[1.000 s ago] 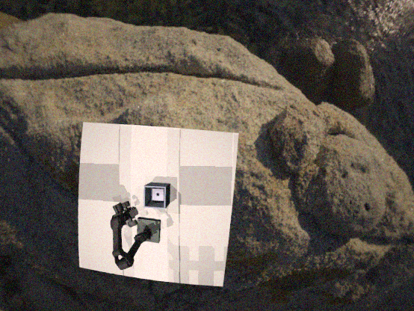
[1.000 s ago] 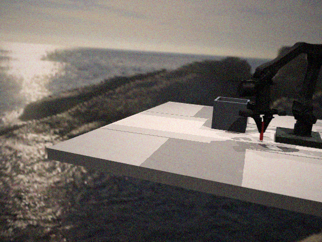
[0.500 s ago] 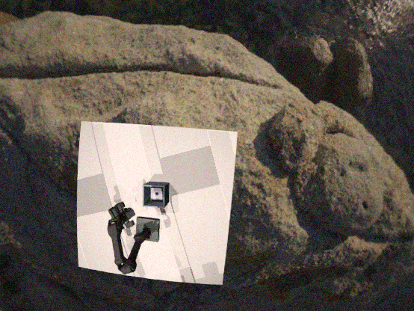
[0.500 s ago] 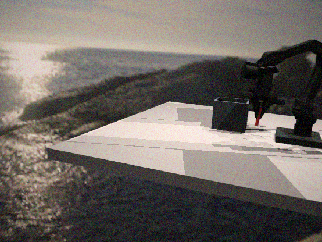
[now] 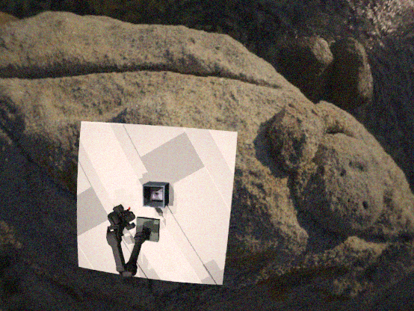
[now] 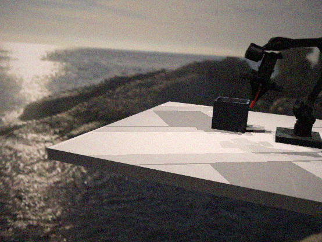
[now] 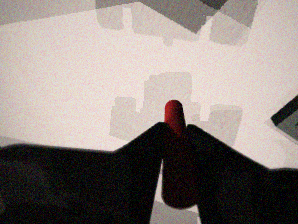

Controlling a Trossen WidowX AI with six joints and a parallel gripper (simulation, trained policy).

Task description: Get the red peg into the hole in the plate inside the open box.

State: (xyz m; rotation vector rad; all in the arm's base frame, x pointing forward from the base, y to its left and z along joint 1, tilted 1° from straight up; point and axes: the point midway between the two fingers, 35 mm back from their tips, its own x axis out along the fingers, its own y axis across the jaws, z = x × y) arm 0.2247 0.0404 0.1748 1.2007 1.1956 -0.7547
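Right now the plate is 19 cm to the right of my gripper tip, 12 cm below it and 8 cm ahead of it. Also, from my gripper tip: red peg: 1 cm above.
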